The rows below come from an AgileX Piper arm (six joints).
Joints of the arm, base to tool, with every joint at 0 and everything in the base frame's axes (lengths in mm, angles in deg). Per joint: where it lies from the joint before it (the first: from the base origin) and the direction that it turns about. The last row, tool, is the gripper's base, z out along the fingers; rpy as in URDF.
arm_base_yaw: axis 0 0 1 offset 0 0 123
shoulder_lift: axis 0 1 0 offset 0 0 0
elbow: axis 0 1 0 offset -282.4 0 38.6
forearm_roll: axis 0.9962 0 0.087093 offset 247.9 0 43.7
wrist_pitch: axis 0 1 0 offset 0 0 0
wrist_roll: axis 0.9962 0 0.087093 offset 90.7 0 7.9
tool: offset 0 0 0 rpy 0 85.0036 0
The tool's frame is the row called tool.
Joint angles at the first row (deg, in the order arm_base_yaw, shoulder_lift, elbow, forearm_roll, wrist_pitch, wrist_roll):
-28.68 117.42 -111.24 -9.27 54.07 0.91
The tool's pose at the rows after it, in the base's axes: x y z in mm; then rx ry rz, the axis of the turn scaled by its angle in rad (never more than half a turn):
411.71 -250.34 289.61 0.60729 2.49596 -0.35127
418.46 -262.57 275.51 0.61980 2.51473 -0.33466
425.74 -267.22 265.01 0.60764 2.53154 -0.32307
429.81 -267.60 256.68 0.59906 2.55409 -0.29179
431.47 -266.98 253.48 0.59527 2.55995 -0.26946
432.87 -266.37 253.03 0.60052 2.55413 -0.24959
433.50 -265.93 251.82 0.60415 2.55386 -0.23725
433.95 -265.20 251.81 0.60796 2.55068 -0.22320
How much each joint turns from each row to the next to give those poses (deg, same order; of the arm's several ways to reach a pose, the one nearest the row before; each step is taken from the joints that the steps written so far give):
-1.64 3.77 -4.42 2.94 0.89 -1.86
-0.99 3.63 -3.37 1.11 0.93 -1.04
-0.12 2.69 -2.60 0.69 0.68 -1.05
0.00 1.54 -1.17 1.39 0.93 -1.04
0.00 0.48 -0.24 1.05 0.19 -0.54
0.00 0.23 -0.32 0.92 0.00 0.00
0.00 0.14 0.00 0.53 0.00 0.00
0.00 0.00 0.00 0.64 0.00 0.00

